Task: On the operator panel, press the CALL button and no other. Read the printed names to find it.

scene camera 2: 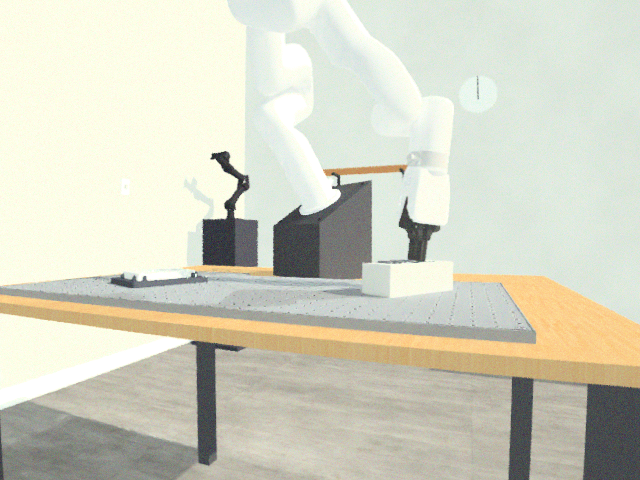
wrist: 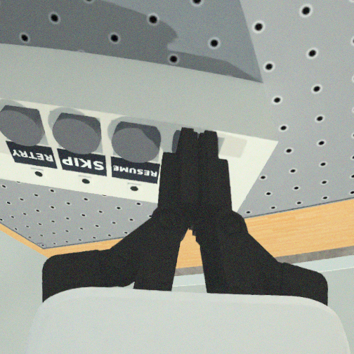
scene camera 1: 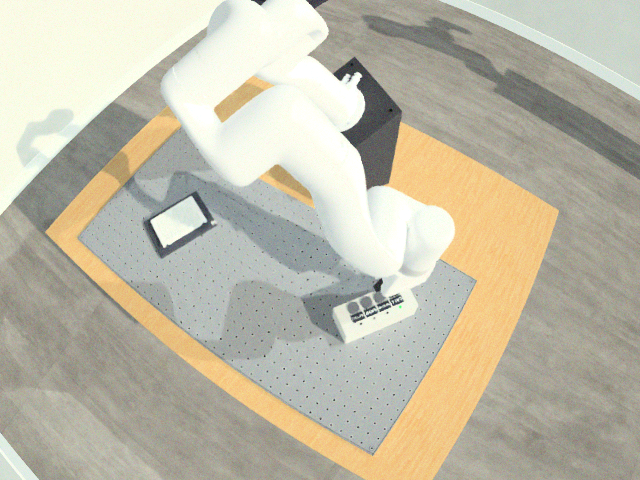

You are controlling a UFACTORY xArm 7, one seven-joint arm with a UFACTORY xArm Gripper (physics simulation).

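Seen in the pictures: gripper, fingertip midpoint: point(scene camera 2: 416, 260); arm's base, origin of the base link: point(scene camera 2: 320, 203) point(scene camera 1: 340, 108).
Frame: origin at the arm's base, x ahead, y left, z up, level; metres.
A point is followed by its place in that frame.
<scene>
The white operator panel point(scene camera 1: 373, 330) {x 0.334, y 0.328, z -0.181 m} point(scene camera 2: 421, 279) {x 0.324, y 0.334, z -0.168 m} point(wrist: 245, 167) stands on the grey perforated board. In the wrist view its RETRY button point(wrist: 21, 126), SKIP button point(wrist: 76, 133) and RESUME button point(wrist: 136, 142) are uncovered. The fingers mostly cover the fourth button point(wrist: 176, 141) at the end, and hide its label there. In scene camera 1 that end label point(scene camera 1: 396, 299) {x 0.263, y 0.333, z -0.140 m} is too blurred to read surely; a green light point(scene camera 1: 400, 306) {x 0.272, y 0.349, z -0.139 m} glows beside it. My gripper point(scene camera 2: 417, 259) {x 0.253, y 0.312, z -0.140 m} point(wrist: 192, 147) is shut and empty, its tips at the fourth button; exact contact is hidden.
A dark tray with a white plate point(scene camera 1: 179, 221) {x 0.392, y -0.192, z -0.167 m} point(scene camera 2: 160, 274) {x 0.423, y -0.169, z -0.172 m} lies on the board's far side from the panel. The arm's dark pedestal point(scene camera 1: 381, 155) {x 0.009, y 0.125, z -0.073 m} point(scene camera 2: 345, 232) {x 0.060, y 0.097, z -0.083 m} stands behind. A small black arm point(scene camera 2: 240, 183) stands on a dark block point(scene camera 2: 219, 242) in the background.
</scene>
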